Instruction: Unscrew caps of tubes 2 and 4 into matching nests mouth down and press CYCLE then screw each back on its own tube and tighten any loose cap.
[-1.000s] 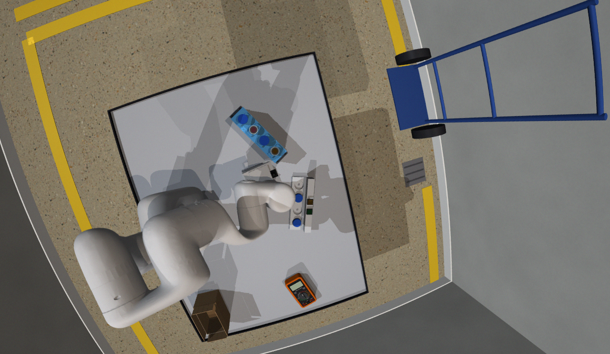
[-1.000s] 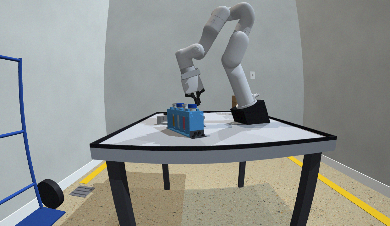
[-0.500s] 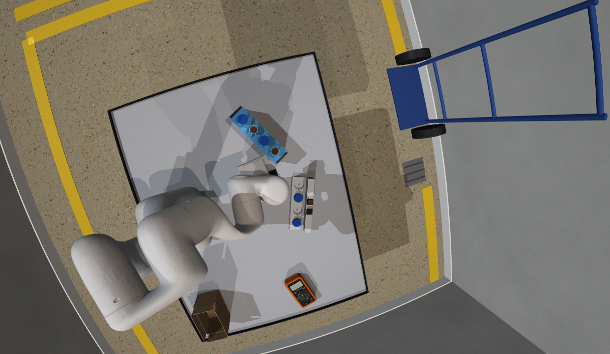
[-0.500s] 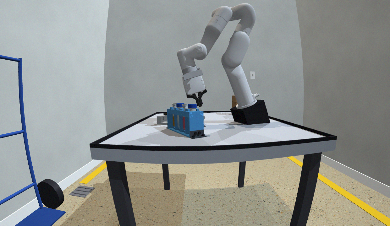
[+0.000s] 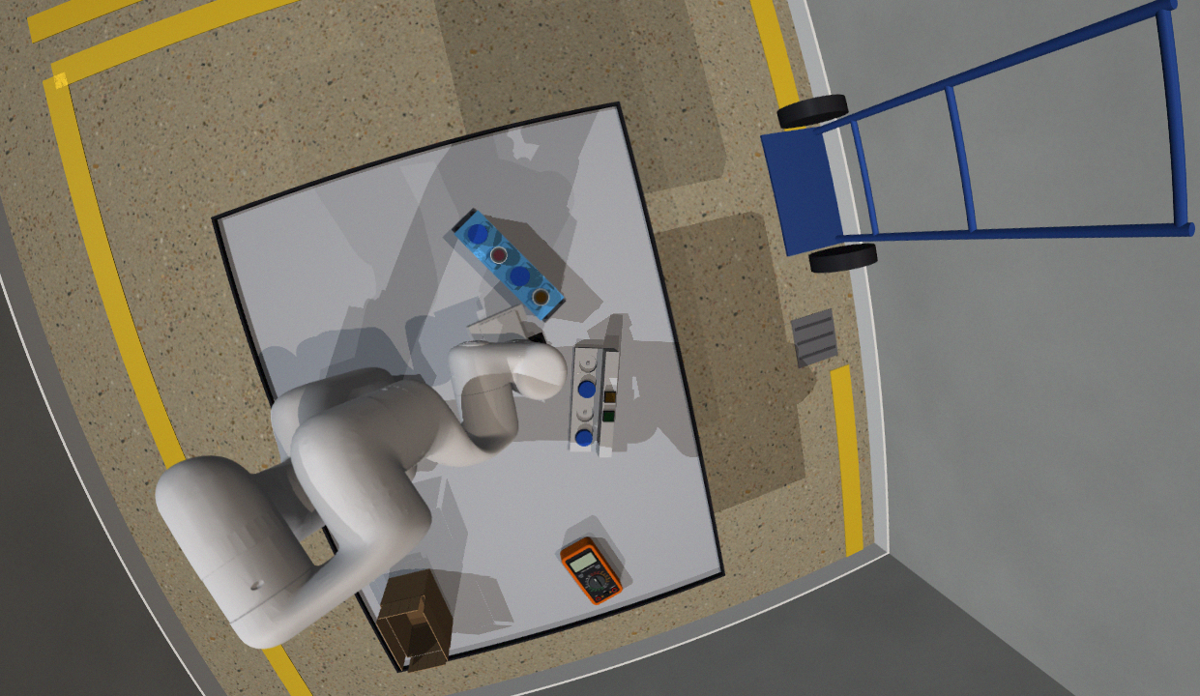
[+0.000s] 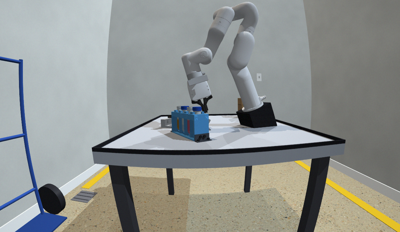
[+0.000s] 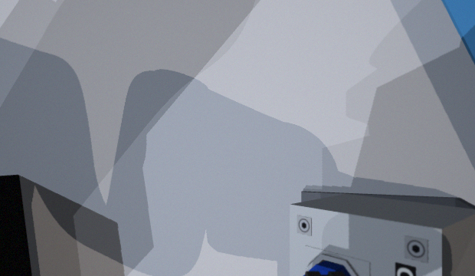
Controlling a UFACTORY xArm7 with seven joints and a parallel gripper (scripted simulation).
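Now: hand 30 mm above the blue cycle key. Round my hand: key housing: 10 mm ahead, 30 mm to the right, 50 mm below; threaded tube neck: 130 mm ahead, 60 mm to the left, 10 mm above; green ready key: 10 mm behind, 40 mm to the right, 30 mm below.
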